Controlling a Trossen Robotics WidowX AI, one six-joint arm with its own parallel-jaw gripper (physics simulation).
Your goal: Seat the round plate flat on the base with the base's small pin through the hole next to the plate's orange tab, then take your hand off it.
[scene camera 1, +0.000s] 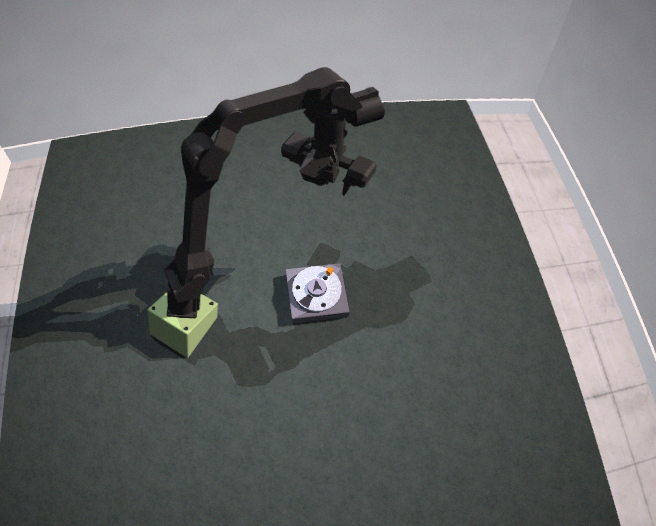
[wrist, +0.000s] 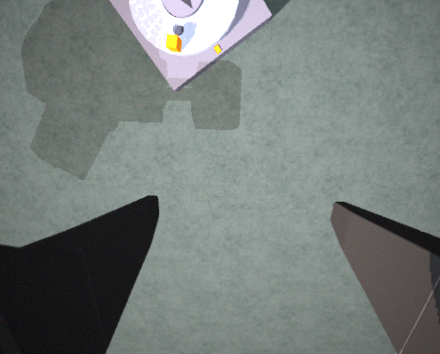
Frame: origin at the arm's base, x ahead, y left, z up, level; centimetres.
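Where they show: gripper, fingertip midpoint: (scene camera 1: 326, 187) (wrist: 245, 208); arm's base, origin of the base link: (scene camera 1: 182, 306).
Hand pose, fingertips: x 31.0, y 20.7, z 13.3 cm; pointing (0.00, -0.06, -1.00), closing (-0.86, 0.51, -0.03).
Things, the pixels of their top centre, and the offset from my fingertips. "spot": a spot on its surface instead. Level surfaces: height alone.
- round white plate, middle of its top: (scene camera 1: 317, 284) dy -15.3, dx -2.2, dz -14.0 cm
- plate's orange tab, middle of its top: (wrist: 172, 41) (scene camera 1: 329, 269) dy -11.6, dx +0.6, dz -14.0 cm
- dark hole, surface spot: (wrist: 178, 30) (scene camera 1: 325, 281) spot: dy -13.1, dx -0.2, dz -17.0 cm
- small orange mark, surface spot: (wrist: 218, 49) spot: dy -9.5, dx -2.9, dz -16.8 cm
- dark mat, its level: dz -19.4 cm
The round white plate (scene camera 1: 334, 291) (wrist: 220, 25) lies on the square mauve base (scene camera 1: 338, 311) (wrist: 182, 76), around its central hub. The plate's orange tab (scene camera 1: 329, 270) (wrist: 173, 43) is at the upper right in the scene view. Beside it is a dark hole (scene camera 1: 325, 277) (wrist: 178, 30); something grey and round shows in it in the wrist view, but I cannot tell surely whether it is the pin. I cannot tell whether the plate is fully flat. My gripper (scene camera 1: 331, 178) (wrist: 245, 208) is open and empty, high above the floor and apart from the plate and base.
A small orange mark (wrist: 218, 49) is on the base near its edge, to the right of the tab in the wrist view. My arm stands on a green block (scene camera 1: 188, 336) left of the base. Pale tiles (scene camera 1: 553, 232) and walls border the dark mat (scene camera 1: 438, 427).
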